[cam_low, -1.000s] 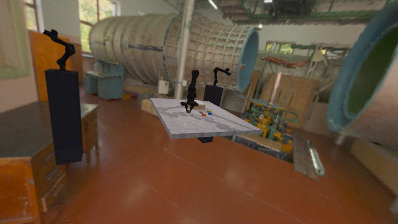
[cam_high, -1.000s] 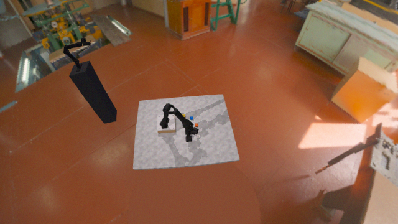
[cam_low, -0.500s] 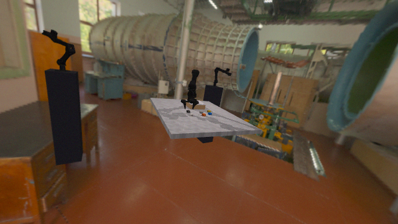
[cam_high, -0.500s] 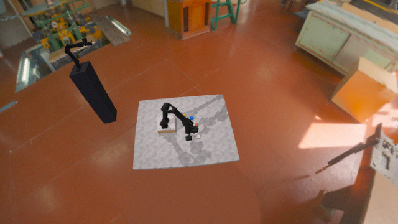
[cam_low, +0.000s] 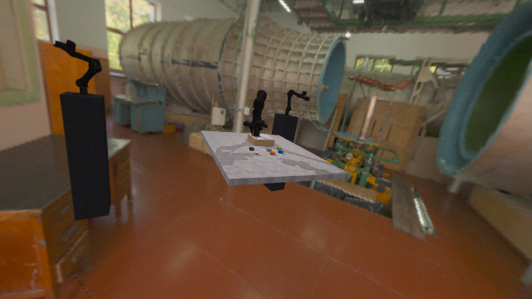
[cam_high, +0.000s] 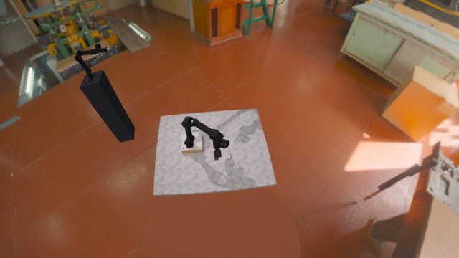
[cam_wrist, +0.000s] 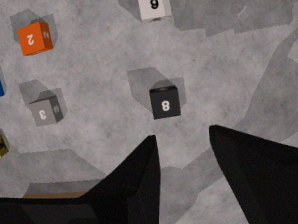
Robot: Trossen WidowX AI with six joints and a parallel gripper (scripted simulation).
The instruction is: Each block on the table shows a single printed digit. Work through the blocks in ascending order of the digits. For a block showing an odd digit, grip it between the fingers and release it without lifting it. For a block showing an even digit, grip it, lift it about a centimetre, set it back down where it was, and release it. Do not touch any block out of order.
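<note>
Right now the yellow block is 28 cm to the left of my gripper tip and 12 cm below it. From my gripper tip the other things lie so: white block 12 cm below, 10 cm ahead, 2 cm to the right; then black block 12 cm below, 1 cm behind; then grey block 15 cm to the left, 12 cm below, 2 cm ahead.
</note>
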